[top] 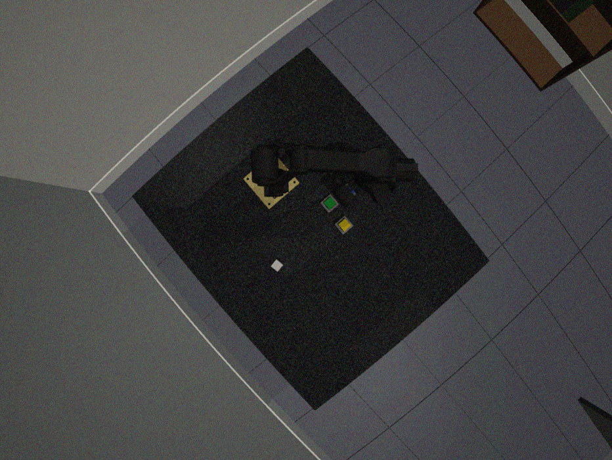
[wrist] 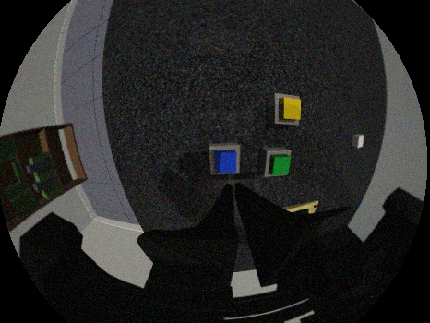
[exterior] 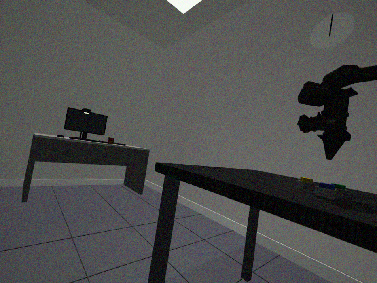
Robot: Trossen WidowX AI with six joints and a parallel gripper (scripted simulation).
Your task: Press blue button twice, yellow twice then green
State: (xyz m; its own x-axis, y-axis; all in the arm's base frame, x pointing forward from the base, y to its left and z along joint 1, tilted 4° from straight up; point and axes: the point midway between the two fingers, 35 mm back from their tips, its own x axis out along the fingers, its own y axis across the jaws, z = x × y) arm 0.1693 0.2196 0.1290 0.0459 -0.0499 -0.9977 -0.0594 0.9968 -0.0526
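Now: the yellow button 100 mm to the right of my gripper tip, 80 mm below it and 80 mm ahead of it. The rest, counted from my gripper tip: green button 100 mm to the right, 80 mm below, 10 mm behind; blue button 80 mm below; small white block 380 mm to the right, 100 mm below, 60 mm ahead.
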